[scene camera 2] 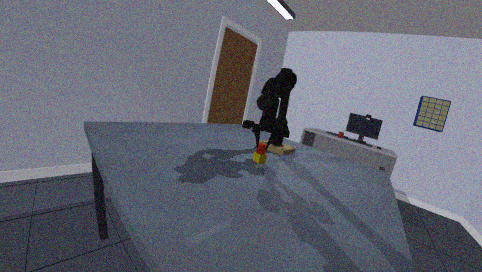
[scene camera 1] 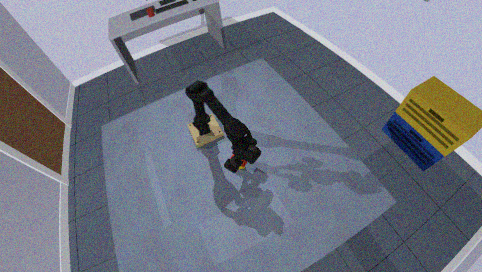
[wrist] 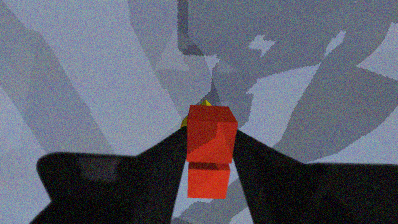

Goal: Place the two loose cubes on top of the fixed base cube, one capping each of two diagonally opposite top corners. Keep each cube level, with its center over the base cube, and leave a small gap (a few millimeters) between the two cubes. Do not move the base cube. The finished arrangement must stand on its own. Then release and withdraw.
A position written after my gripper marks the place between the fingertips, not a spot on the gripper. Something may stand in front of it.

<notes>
My gripper [scene camera 2: 261, 148] holds a red cube [wrist: 211, 130].
My gripper also shows in the wrist view [wrist: 209, 132].
</notes>
